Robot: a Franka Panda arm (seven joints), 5 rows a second.
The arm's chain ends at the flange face. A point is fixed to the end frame.
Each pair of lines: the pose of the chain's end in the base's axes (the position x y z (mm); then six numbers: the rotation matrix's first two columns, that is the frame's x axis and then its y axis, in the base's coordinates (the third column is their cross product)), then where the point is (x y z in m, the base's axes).
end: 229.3, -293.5, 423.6, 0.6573, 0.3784, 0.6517, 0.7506, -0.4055, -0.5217
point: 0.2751 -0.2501 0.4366
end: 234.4, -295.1, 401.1, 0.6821, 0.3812, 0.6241, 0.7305, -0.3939, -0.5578
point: 0.2803 -0.2513 0.4123
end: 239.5, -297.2, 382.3, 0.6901, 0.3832, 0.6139, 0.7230, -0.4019, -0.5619
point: 0.2857 -0.2535 0.3927
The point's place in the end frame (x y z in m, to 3 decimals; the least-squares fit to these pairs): 0.055 0.010 0.032
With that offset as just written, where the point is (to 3 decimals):
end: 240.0, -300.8, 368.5, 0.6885, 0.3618, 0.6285, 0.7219, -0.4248, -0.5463
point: 0.287 -0.259 0.380
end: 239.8, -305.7, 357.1, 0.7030, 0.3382, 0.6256, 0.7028, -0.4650, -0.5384
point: 0.289 -0.266 0.368
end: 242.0, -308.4, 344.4, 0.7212, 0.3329, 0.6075, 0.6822, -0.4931, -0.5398
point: 0.292 -0.269 0.354
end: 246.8, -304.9, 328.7, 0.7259, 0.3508, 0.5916, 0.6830, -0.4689, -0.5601
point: 0.296 -0.264 0.337
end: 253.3, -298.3, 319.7, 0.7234, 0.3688, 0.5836, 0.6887, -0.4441, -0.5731
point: 0.302 -0.256 0.328
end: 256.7, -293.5, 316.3, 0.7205, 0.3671, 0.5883, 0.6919, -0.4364, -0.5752
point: 0.305 -0.251 0.325
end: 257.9, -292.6, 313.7, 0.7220, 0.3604, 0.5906, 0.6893, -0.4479, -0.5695
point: 0.306 -0.251 0.322
